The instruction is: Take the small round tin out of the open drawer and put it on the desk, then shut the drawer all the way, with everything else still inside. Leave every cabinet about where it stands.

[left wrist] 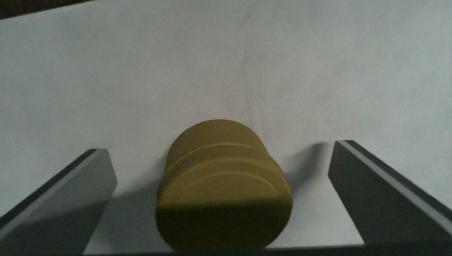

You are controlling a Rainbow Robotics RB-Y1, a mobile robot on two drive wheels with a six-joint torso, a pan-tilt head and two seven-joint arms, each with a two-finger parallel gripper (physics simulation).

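Places are measured from the robot's base along level axes (x ahead, y left, z up), in metres.
Pixels of known places: left gripper, between the fingertips: (222, 162).
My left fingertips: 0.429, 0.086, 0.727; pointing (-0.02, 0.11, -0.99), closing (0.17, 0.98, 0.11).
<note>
Behind a point stands the place of what it marks, as x, y, z.
The small round tin (222, 185) @(0.418, 0.085, 0.756), yellow-brown with ridged rings, stands on a pale, faintly marked surface, which looks like the desk top (150, 75) @(0.386, 0.066, 0.721). My left gripper (222, 162) @(0.429, 0.086, 0.727) is open, with one finger on each side of the tin and a gap between each finger and the tin. A shadow lies across the near part of the tin. My right gripper does not show in this view. The drawer and the cabinets do not show in this view.
The edge of the pale surface runs across the top left corner, with a dark brown area (30, 6) @(0.226, -0.367, 0.001) beyond it. Shadows of the fingers fall beside the tin.
</note>
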